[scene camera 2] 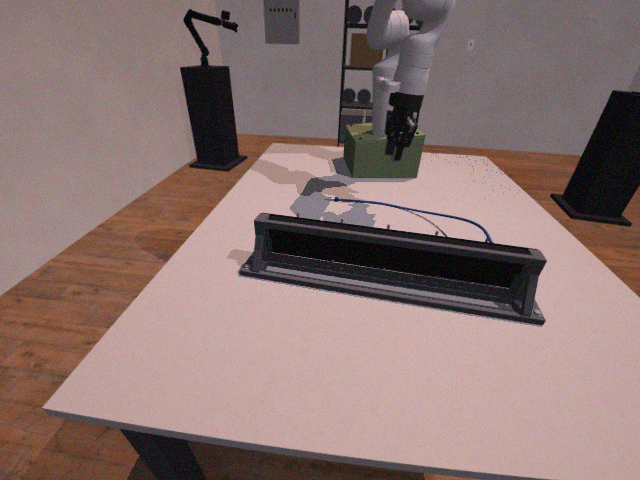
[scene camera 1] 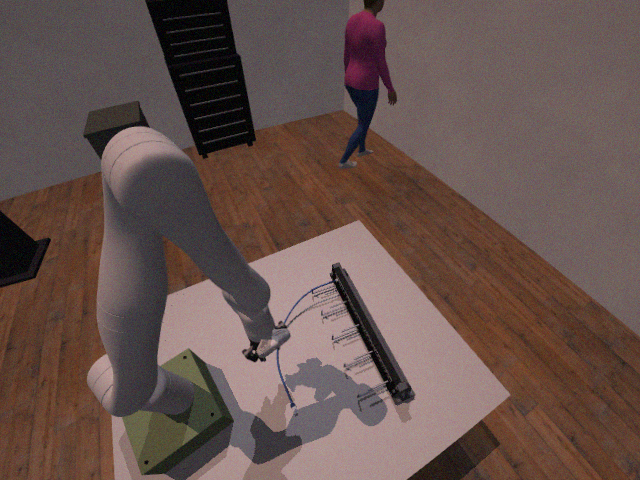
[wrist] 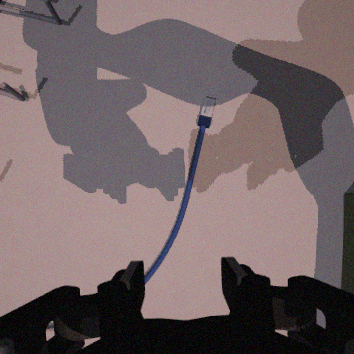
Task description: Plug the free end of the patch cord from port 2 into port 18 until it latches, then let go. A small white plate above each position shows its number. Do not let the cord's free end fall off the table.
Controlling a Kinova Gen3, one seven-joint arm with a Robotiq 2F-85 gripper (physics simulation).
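Seen in the pictures: gripper, fingertip midpoint: (scene camera 2: pixel 391 158) (wrist: pixel 182 274); arm's base, link origin: (scene camera 1: pixel 178 395).
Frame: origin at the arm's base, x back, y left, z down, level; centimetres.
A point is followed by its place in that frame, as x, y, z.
Note:
The blue patch cord (scene camera 1: pixel 279 366) @[-28.0, 2.5, 12.7] (scene camera 2: pixel 439 212) @[-34.6, 16.5, 10.5] (wrist: pixel 182 212) @[-27.8, -0.1, 12.7] curves over the table from the far end of the dark patch panel (scene camera 1: pixel 361 320) @[-58.5, 4.4, 3.4] (scene camera 2: pixel 392 235) @[-60.0, 5.2, 3.5] in scene camera 1. Its free end, a clear plug with a dark blue boot (scene camera 1: pixel 293 405) @[-29.3, -10.5, 12.6] (scene camera 2: pixel 336 199) @[-29.6, -10.2, 12.8] (wrist: pixel 205 116) @[-29.1, -10.7, 12.6], lies on the table. My gripper (scene camera 2: pixel 393 153) @[-27.4, 3.2, 0.2] (wrist: pixel 182 274) @[-27.4, 3.2, 0.2] is open and empty, above the table. In the wrist view the plug lies ahead of the fingertips, slightly right of their middle, and the cord passes behind the left finger. The port faces and number plates cannot be read; port 18 cannot be made out.
Thin cable-guide bars (scene camera 1: pixel 345 338) @[-52.5, 4.5, 11.6] (wrist: pixel 30 11) @[-52.7, -15.4, 11.5] stick out from the panel's port side. The green robot base block (scene camera 1: pixel 206 413) @[-6.9, -6.7, 0.9] (scene camera 2: pixel 385 155) @[-7.7, 1.1, 5.6] stands on the white table (scene camera 1: pixel 444 372) @[-79.7, -19.1, 13.4] (scene camera 2: pixel 310 361) @[-80.7, -3.6, 13.3]. Arm shadows fall around the plug. A person (scene camera 1: pixel 364 56) stands beyond the table.

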